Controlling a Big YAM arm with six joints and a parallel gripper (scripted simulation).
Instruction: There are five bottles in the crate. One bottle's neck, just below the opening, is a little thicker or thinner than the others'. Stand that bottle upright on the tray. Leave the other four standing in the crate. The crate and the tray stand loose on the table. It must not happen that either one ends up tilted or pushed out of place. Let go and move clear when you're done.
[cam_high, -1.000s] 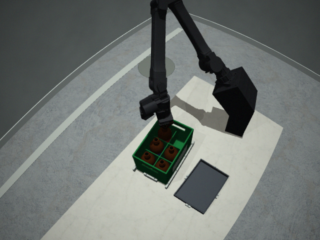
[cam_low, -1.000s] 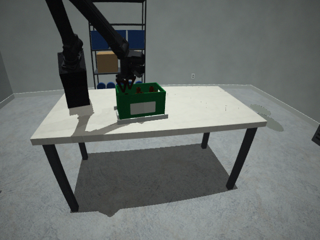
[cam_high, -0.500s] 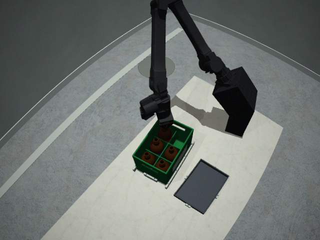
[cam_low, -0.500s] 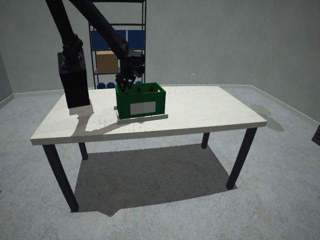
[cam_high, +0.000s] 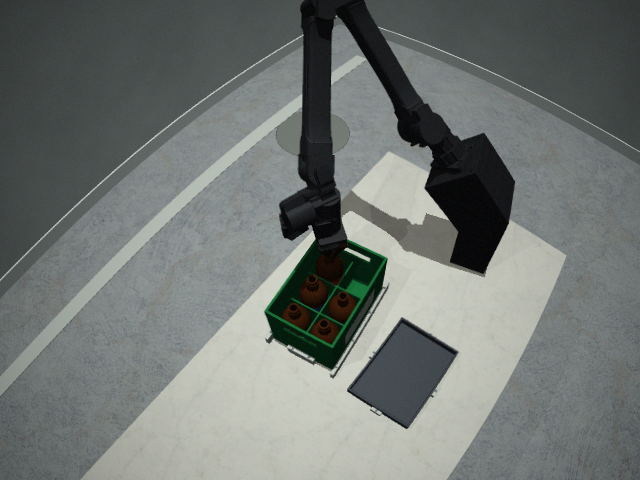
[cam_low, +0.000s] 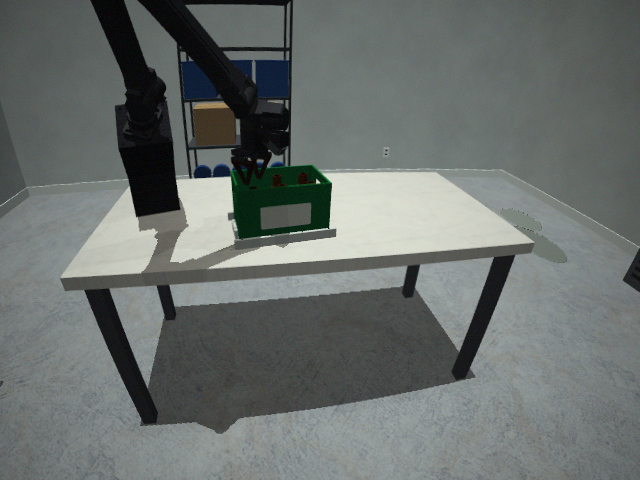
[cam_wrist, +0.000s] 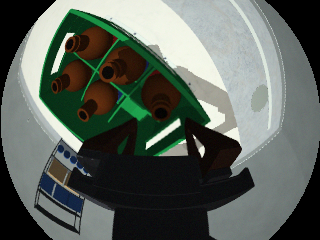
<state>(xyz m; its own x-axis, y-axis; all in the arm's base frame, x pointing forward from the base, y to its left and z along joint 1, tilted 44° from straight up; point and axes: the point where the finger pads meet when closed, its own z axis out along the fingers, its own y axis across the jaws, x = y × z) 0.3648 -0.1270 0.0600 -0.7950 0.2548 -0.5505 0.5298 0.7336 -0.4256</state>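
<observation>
Now: hand 80 mm short of the crate, 60 mm to the right of it and 110 mm above it. From my hand the other things lie so: tray: 80 mm ahead, 330 mm to the left, 180 mm below.
</observation>
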